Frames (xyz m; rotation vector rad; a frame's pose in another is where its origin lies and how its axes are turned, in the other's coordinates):
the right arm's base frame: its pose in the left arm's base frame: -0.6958 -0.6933 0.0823 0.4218 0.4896 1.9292
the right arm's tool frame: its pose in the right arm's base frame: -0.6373 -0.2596 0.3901 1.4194 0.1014 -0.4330
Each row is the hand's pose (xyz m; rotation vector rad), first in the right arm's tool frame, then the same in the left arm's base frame.
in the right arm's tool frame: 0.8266 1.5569 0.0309 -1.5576 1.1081 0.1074
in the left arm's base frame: 0.1065 0.2682 1.3006 -0.5632 1.0373 2.6030
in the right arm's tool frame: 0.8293 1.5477 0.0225 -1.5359 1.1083 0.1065
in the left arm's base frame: 0.0956 0.2650 1.2949 -0.5485 1.0628 2.5978
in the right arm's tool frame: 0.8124 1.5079 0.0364 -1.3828 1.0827 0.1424
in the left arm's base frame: 0.1034 0.2360 1.2608 -0.3886 1.2138 2.5682
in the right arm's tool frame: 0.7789 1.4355 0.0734 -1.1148 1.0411 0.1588
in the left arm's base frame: 0.1290 0.1832 1.1953 -0.1473 1.4881 2.4592
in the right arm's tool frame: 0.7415 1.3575 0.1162 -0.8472 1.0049 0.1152
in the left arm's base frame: 0.1597 0.1258 1.1241 0.0339 1.7742 2.2763
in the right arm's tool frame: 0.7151 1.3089 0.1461 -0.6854 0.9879 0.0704
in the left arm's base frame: 0.1828 0.0879 1.0795 0.1193 1.9477 2.1390
